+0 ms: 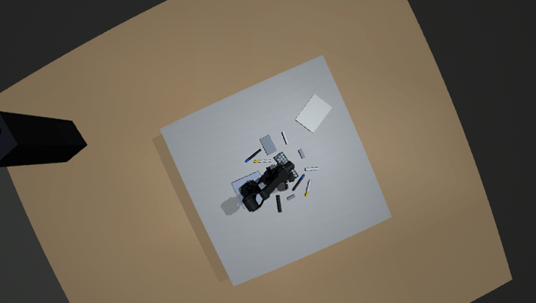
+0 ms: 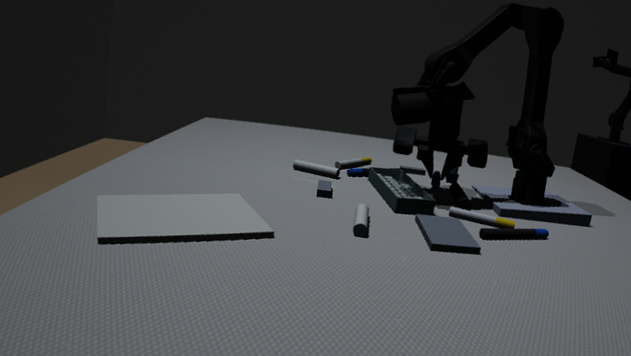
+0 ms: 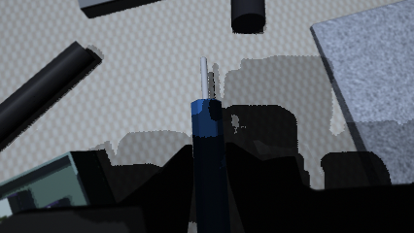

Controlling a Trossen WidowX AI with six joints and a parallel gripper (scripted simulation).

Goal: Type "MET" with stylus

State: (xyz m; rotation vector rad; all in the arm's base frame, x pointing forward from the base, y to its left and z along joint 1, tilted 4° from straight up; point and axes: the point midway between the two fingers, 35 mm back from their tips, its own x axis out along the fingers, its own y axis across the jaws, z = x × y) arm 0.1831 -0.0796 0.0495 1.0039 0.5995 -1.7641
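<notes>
The blue stylus is 1 cm behind my gripper tip and 1 cm to the right of it. Round my gripper tip: grey pad (9 cm ahead, 27 cm to the left, 2 cm below); then white pad (48 cm ahead, 27 cm to the left, 2 cm below).
</notes>
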